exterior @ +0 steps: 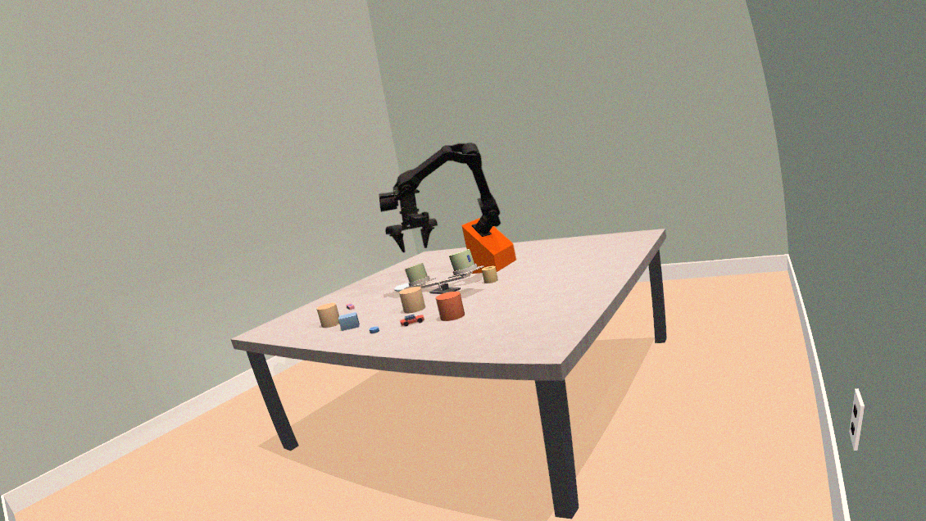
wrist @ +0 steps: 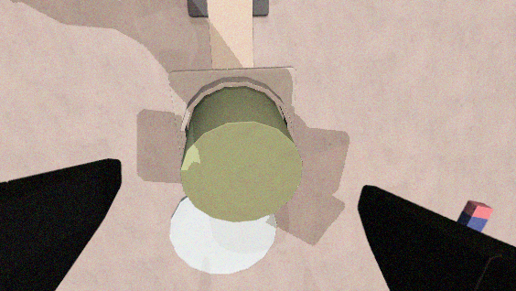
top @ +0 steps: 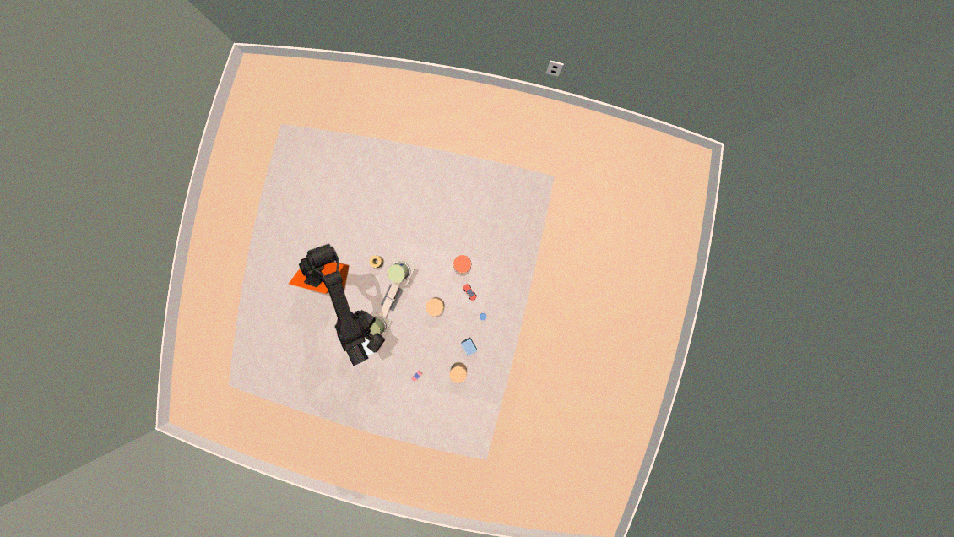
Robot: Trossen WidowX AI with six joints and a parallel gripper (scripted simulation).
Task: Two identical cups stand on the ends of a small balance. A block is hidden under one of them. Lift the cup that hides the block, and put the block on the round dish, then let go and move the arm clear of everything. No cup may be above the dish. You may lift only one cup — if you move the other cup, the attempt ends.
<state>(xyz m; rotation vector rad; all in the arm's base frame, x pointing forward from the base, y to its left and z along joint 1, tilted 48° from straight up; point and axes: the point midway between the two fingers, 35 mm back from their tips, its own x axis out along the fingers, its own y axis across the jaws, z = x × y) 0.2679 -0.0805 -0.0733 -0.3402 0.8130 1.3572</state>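
My gripper tip is 2 cm to the left of the green block and 11 cm above it. The rest, counted from my gripper tip: yellow ring 8 cm behind, 24 cm to the left, 12 cm below; white round dish 3 cm behind, 12 cm to the right, 14 cm below; pink piece 22 cm ahead, 18 cm to the right, 14 cm below.
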